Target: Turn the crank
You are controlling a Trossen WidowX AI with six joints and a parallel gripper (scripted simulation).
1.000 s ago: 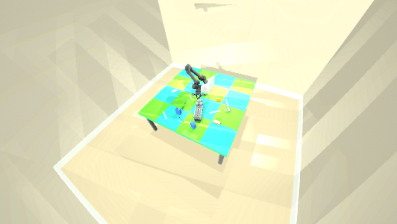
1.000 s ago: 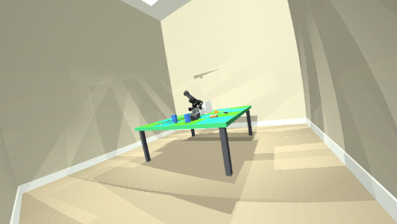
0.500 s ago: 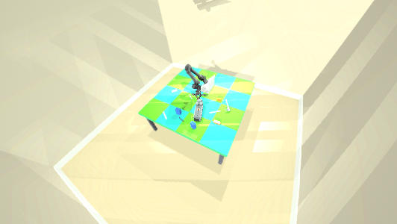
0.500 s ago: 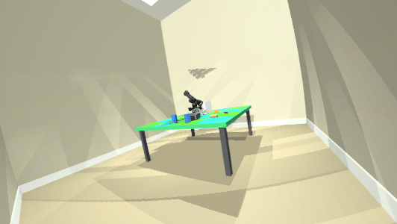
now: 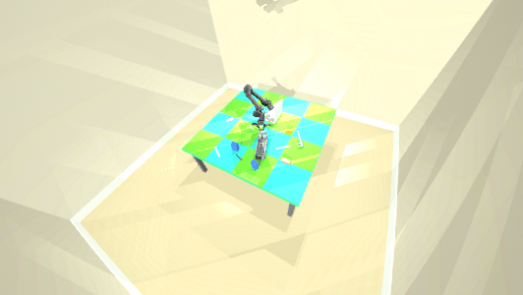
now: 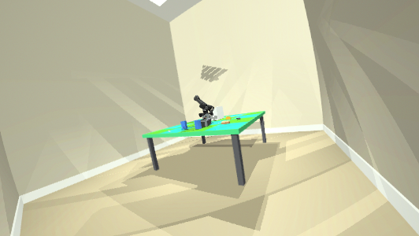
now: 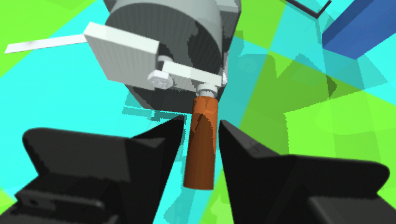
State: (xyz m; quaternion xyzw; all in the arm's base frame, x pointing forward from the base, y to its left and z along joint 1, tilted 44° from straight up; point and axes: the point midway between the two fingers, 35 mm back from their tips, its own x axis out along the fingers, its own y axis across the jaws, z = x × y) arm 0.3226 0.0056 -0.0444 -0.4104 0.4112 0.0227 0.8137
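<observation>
My gripper tip is now 2 cm below the crank handle, 2 cm past it and 1 cm to the left of it. The rest, counted from my gripper tip: red pointer (14 cm ahead, 9 cm to the left, 2 cm above); then orange piece (23 cm to the left, 18 cm behind, 4 cm below); then black L-shaped key (33 cm ahead, 8 cm to the right, 5 cm below).
</observation>
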